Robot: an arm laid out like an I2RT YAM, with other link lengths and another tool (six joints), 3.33 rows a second.
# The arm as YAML. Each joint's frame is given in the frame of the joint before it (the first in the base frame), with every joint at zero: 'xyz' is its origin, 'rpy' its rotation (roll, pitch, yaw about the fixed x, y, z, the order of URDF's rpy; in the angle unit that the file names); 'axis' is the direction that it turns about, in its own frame. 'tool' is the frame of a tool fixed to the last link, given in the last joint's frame.
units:
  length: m
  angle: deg
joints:
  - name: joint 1
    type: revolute
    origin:
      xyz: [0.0, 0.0, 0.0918]
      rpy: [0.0, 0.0, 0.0]
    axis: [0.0, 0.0, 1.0]
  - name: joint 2
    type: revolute
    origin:
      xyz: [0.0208, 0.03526, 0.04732]
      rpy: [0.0, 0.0, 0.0]
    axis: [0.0, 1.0, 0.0]
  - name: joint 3
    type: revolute
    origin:
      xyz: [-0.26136, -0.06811, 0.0]
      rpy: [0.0, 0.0, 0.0]
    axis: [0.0, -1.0, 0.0]
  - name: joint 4
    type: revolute
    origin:
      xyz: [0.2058, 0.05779, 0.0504]
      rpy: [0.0, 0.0, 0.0]
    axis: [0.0, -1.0, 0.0]
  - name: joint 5
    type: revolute
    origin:
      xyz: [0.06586, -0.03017, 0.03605]
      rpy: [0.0, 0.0, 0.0]
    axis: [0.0, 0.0, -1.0]
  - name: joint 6
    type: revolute
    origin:
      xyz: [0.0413, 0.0, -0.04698]
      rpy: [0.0, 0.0, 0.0]
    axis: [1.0, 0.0, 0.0]
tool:
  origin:
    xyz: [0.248, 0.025, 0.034]
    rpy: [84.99, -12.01, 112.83]
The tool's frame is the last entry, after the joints.
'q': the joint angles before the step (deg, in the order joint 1, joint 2, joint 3, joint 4, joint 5, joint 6). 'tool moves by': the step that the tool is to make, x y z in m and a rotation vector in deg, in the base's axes. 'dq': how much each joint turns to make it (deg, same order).
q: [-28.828 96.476 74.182 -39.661 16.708 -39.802]
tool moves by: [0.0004 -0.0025 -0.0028 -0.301 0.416 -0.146]
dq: [0.080 0.705 0.116 0.375 0.516 -0.018]
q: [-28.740 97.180 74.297 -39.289 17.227 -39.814]
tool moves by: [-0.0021 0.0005 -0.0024 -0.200 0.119 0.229]
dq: [-0.026 -0.411 -1.188 0.872 0.086 -0.350]
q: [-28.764 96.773 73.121 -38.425 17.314 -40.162]
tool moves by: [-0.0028 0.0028 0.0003 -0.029 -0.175 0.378]
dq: [-0.021 -1.104 -1.301 0.465 -0.240 -0.340]
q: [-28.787 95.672 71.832 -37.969 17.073 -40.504]
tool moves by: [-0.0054 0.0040 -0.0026 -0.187 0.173 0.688]
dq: [0.051 -1.429 -2.325 1.042 -0.084 -0.709]
